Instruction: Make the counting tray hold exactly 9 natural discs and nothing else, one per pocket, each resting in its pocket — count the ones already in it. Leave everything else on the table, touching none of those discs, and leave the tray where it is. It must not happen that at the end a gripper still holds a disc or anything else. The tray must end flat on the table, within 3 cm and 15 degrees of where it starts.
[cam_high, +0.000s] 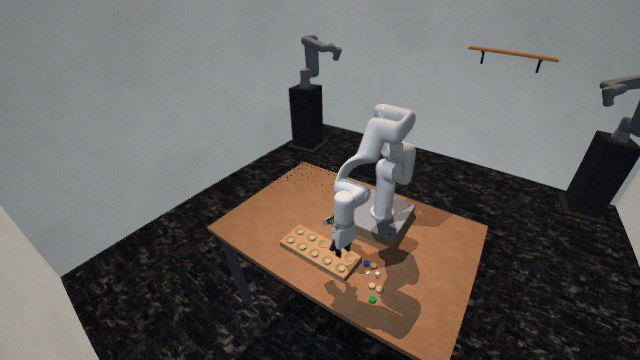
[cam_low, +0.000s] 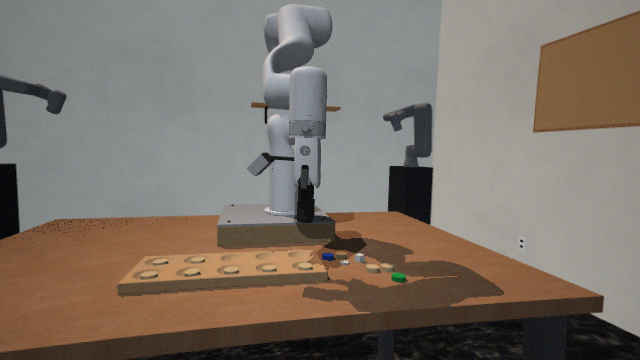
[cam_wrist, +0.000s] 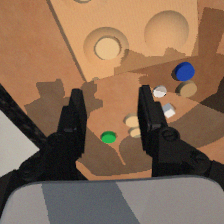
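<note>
The blue disc is 130 mm below my hand, 90 mm behind it and 80 mm to the left of it. The rest, counted from my hand: small white disc 130 mm below, 110 mm to the left, 40 mm behind; wooden counting tray 140 mm to the right, 130 mm below, 50 mm behind; cube 150 mm to the left, 130 mm below, 50 mm behind.
</note>
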